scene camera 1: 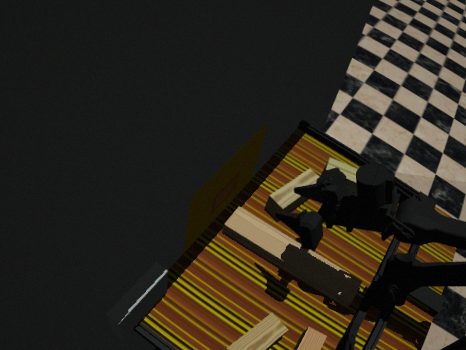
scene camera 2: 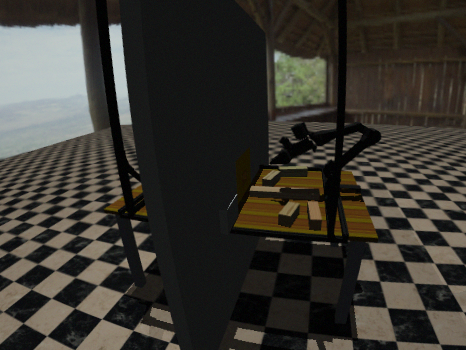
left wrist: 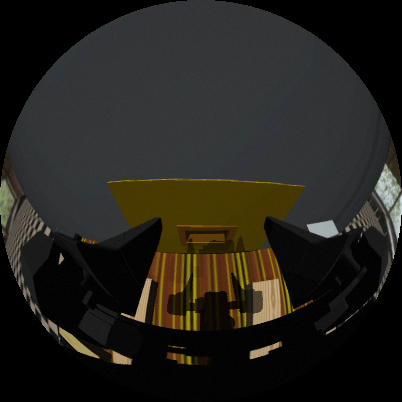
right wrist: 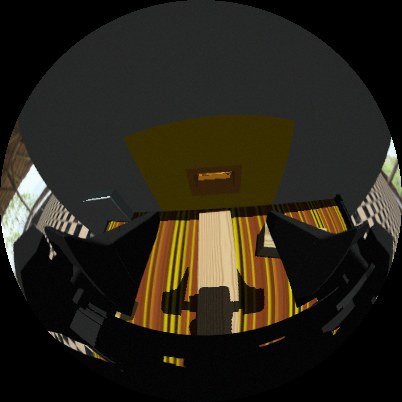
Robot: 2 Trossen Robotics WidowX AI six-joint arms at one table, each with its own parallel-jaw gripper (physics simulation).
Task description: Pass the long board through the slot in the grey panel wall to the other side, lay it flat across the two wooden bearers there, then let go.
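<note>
Open and holding nothing, the left gripper appears at its point, the left gripper (left wrist: 214, 222). The right gripper (scene camera 1: 285, 201) is open too and holds nothing; the right wrist view also shows this gripper (right wrist: 214, 216).
</note>
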